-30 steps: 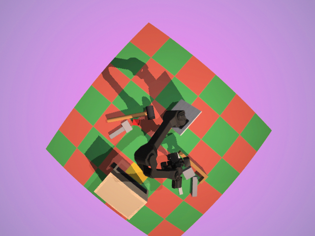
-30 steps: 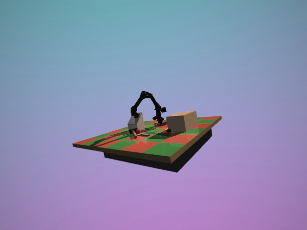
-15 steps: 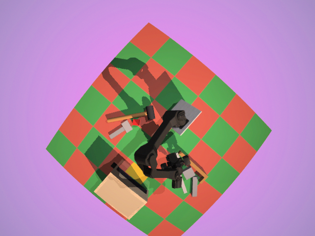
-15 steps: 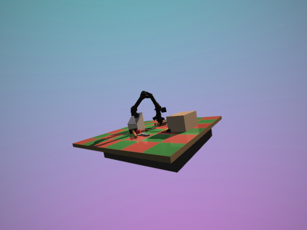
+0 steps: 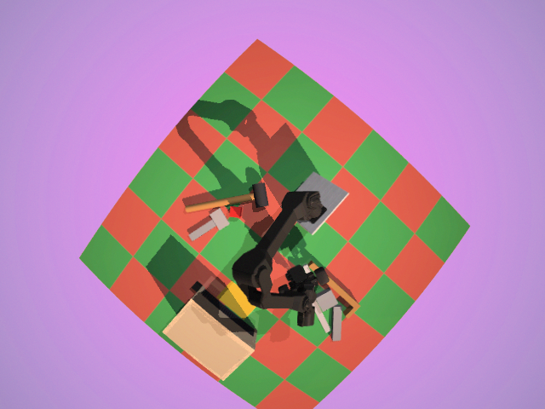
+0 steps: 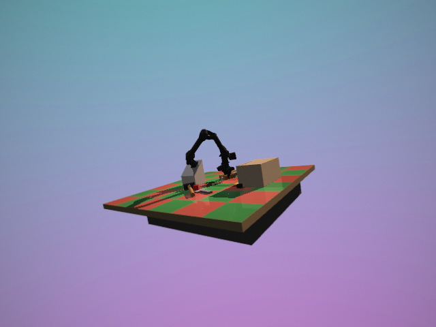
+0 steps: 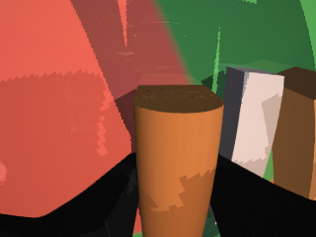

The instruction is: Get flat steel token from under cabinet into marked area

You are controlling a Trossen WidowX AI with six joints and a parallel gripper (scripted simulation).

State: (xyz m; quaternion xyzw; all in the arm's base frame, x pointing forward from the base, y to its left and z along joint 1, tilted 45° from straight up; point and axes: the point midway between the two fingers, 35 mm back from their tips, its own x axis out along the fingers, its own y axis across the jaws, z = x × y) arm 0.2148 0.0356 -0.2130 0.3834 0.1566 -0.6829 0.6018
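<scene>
My gripper tip is now 30 mm past the pale bar and 10 mm to the right of it. Also, from my gripper tip: grey block: 10 mm behind, 140 mm to the left, 10 mm above; grey bar: 40 mm ahead, 260 mm to the left; red cube: 10 mm behind, 370 mm to the right, 10 mm above.
</scene>
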